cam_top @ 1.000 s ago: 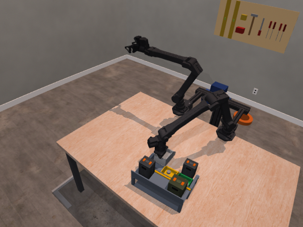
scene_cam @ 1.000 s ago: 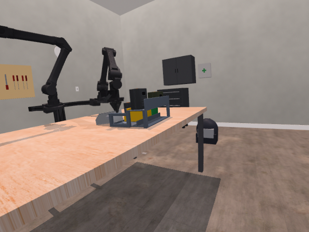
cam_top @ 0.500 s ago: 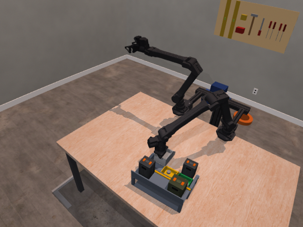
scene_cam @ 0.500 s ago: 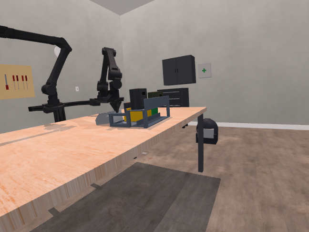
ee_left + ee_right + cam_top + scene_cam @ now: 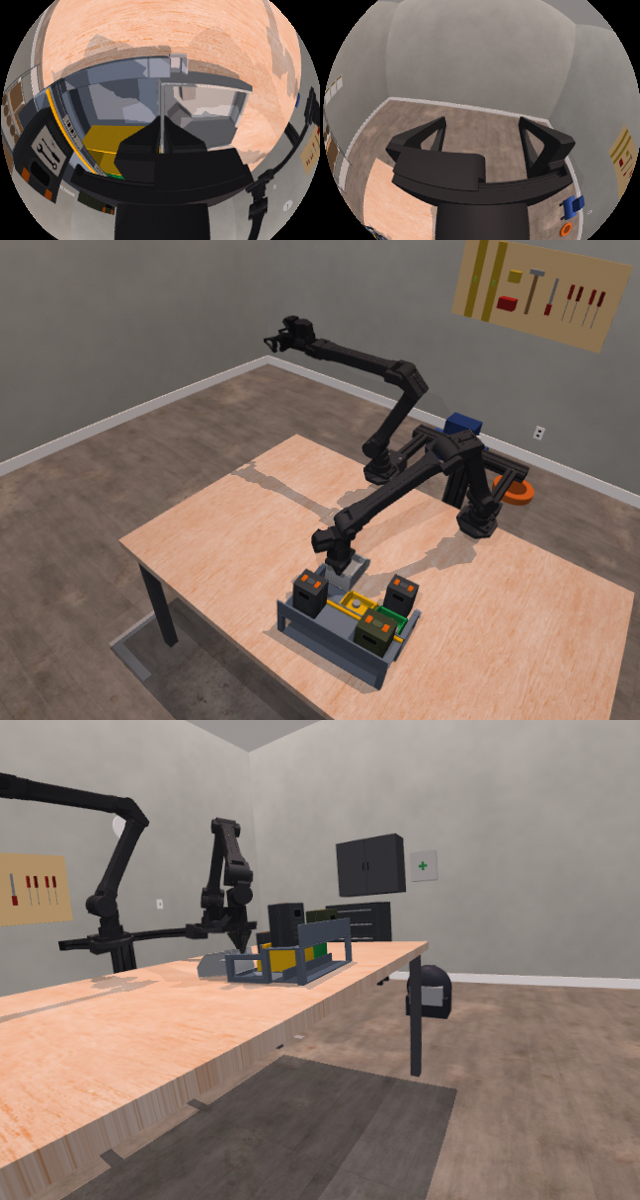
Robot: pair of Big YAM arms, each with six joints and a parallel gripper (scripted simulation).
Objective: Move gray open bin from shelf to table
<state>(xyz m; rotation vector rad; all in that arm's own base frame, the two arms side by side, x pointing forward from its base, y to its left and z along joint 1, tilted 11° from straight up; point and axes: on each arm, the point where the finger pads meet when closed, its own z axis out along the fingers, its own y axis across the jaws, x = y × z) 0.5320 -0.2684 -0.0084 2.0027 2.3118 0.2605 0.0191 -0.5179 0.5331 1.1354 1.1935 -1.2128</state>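
The gray open bin is 80 mm behind my left hand, 10 mm to the right of it and 40 mm below it. Also, from my left hand: yellow bin (70 mm ahead, 130 mm to the left, 40 mm below); then gray shelf (100 mm ahead, 130 mm to the left, 20 mm below); then green bin (50 mm ahead, 240 mm to the left, 40 mm below).
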